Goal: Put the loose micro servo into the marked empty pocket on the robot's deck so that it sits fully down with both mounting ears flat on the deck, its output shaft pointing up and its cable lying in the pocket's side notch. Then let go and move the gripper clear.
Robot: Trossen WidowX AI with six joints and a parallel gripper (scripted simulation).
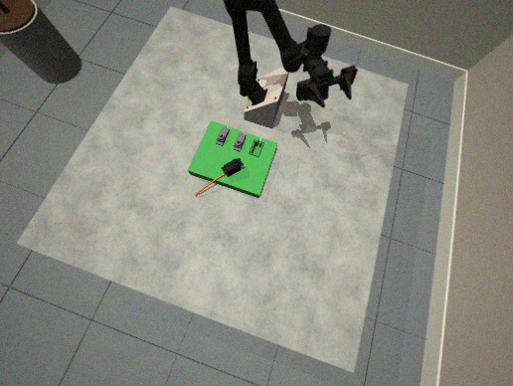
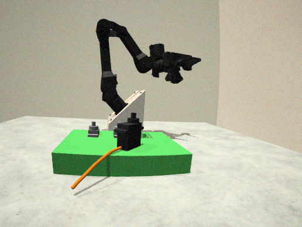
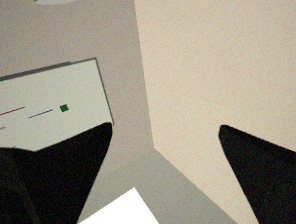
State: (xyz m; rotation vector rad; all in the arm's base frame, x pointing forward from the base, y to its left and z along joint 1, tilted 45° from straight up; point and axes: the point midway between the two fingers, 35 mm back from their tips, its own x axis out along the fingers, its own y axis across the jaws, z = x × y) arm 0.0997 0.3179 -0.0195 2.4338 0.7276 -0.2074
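Right now the green deck is 30 cm below my gripper tip, 29 cm to the right of it and 18 cm ahead of it.
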